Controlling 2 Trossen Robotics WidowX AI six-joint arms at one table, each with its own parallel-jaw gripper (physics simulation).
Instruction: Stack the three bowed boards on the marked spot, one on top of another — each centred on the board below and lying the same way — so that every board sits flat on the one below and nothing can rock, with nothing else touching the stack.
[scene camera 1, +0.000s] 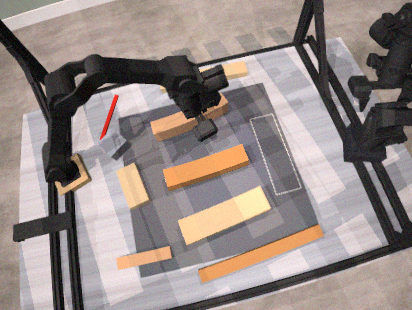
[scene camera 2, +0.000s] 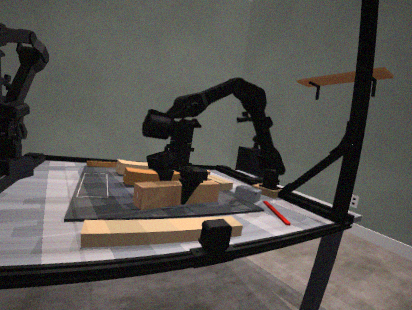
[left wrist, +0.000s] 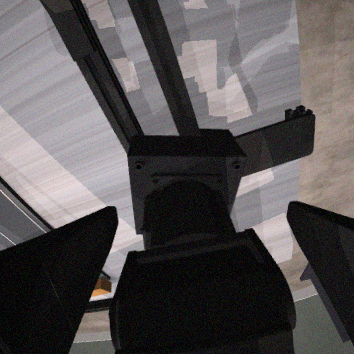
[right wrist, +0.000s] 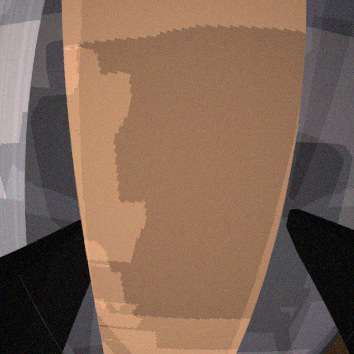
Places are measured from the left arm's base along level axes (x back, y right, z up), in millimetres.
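Pixels of known places: left gripper, fingertip midpoint: (left wrist: 202, 212); right gripper, fingertip midpoint: (scene camera 1: 196, 123) (scene camera 2: 172, 199) (right wrist: 198, 219); left arm's base, link origin: (scene camera 1: 368, 140) (scene camera 2: 7, 157) (left wrist: 184, 200); right arm's base, link origin: (scene camera 1: 68, 173) (scene camera 2: 269, 187).
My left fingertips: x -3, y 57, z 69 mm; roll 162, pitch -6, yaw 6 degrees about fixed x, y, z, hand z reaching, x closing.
Note:
Ahead of a thing's pixels: the offset from my left fingertips to its middle. "spot": to the spot under its first point.
A tan bowed board {dx -523, dy -27, dz -94 mm} (scene camera 1: 170, 125) (scene camera 2: 157, 195) (right wrist: 200, 150) lies on the dark mat. My right gripper (scene camera 2: 175, 191) (right wrist: 198, 219) is open and low over it, one finger on each side; in the right wrist view the right-hand finger stands apart from it. An orange bowed board {dx -448, dy -185, dz -91 mm} (scene camera 1: 206, 167) (scene camera 2: 142, 176) and a pale bowed board {dx -380, dy -313, dz -92 mm} (scene camera 1: 225, 216) (scene camera 2: 131, 166) lie on the mat, apart. The marked spot, a white outline {spot: dx -289, dy -121, dz -121 mm} (scene camera 1: 263, 156) (scene camera 2: 107, 186), has no board on it. My left gripper (left wrist: 202, 212) is open and empty, away from the boards.
A pale block {dx -654, dy -264, dz -107 mm} (scene camera 1: 132, 185), a small peach block {dx -579, dy -453, dz -113 mm} (scene camera 1: 144, 257), a long orange strip {dx -274, dy -395, dz -112 mm} (scene camera 1: 262, 253), a grey block {dx -747, dy -142, dz -104 mm} (scene camera 1: 114, 145) (scene camera 2: 248, 193) and a red stick {dx -805, dy -40, dz -124 mm} (scene camera 1: 109, 117) (scene camera 2: 276, 212) lie around the mat. A long pale plank {dx -511, dy +145, dz -115 mm} (scene camera 1: 236, 70) (scene camera 2: 150, 232) lies beyond it in scene camera 1.

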